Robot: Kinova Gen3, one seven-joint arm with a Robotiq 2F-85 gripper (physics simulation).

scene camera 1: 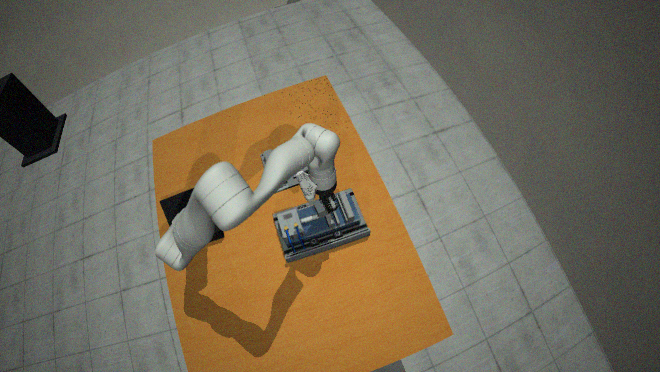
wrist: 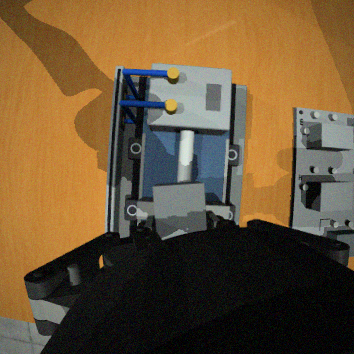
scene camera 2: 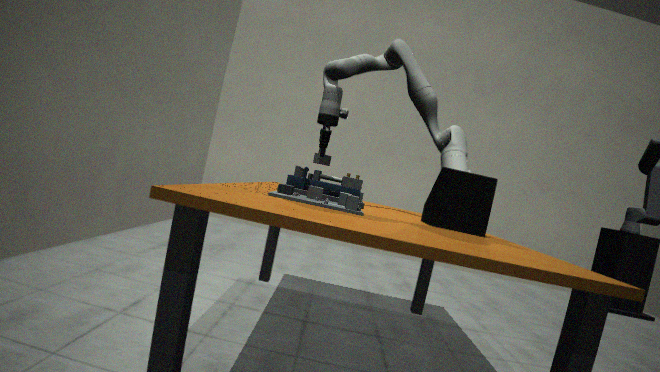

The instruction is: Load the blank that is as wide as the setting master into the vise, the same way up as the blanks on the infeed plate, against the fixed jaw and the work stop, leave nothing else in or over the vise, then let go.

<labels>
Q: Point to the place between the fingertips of the gripper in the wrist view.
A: At 179,224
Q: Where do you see a grey infeed plate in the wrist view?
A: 301,218
</labels>
